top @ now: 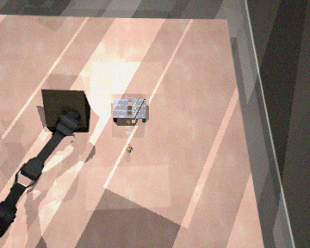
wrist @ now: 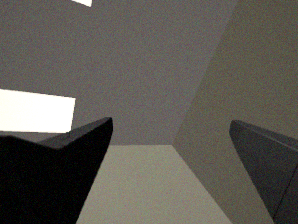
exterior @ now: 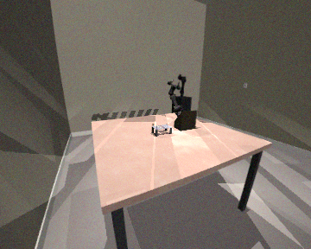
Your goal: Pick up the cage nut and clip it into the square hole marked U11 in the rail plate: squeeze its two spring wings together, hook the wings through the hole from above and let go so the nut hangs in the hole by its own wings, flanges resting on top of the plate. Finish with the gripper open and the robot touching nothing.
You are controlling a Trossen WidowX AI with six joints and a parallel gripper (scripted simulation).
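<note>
Right now the cage nut is 510 mm ahead of my gripper tip, 300 mm to the left of it and 470 mm below it. From my gripper tip the other things lie so: label strip: 550 mm ahead, 500 mm to the left, 430 mm below.
</note>
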